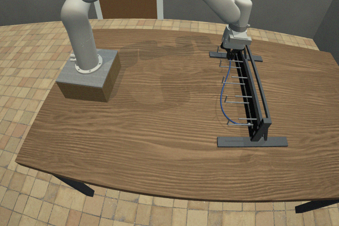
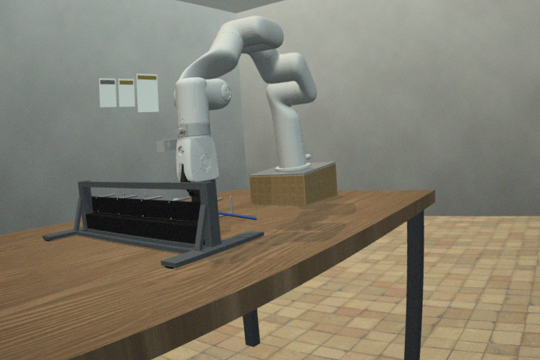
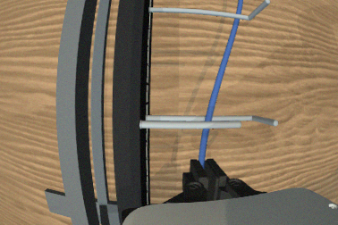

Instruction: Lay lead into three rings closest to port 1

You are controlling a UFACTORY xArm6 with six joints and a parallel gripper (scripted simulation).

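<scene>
The dark grey rack lies 8 cm ahead of my hand, 14 cm to the right of it and 2 cm below it.
</scene>
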